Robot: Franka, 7 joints.
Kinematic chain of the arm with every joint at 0, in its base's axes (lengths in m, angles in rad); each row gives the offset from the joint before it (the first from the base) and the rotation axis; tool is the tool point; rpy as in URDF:
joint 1: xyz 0 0 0.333 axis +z
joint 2: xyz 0 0 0 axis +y
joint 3: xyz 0 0 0.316 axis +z
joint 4: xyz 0.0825 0 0 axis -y
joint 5: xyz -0.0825 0 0.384 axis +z
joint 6: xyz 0 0 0 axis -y
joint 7: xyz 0.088 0 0 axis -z
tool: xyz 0 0 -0.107 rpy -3.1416 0 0
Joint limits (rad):
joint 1: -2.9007..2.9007
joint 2: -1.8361..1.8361
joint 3: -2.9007..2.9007
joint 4: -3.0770..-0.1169
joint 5: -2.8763..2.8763
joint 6: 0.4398..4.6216
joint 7: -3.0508..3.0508
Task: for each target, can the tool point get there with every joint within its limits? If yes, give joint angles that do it. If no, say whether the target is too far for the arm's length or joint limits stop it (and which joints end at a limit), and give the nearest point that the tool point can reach.
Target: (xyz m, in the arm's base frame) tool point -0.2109 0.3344 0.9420
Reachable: yes | joints 0.9473 -0.0178 1.3740 -1.2862 0.6564 4.0734 -0.3123
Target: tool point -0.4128 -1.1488 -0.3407
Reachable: no: too far | nearest point -0.2540 -0.7069 -0.0815 | short by 0.536 m
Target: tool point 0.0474 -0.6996 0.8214
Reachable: yes | joints 1.4272 -1.0943 -0.9685 -0.3583 -1.6182 2.5635 0.8585
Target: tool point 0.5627 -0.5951 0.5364
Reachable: yes | joints 2.4233 -1.5534 0.0841 -0.4779 -0.9011 3.0558 0.6142
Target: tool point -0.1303 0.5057 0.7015
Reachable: yes | joints 2.0062 0.0804 0.0873 -1.6005 -1.7271 0.9021 -0.1298
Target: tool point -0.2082 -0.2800 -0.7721
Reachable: no: too far | nearest point -0.1911 -0.2570 -0.3595 | short by 0.414 m
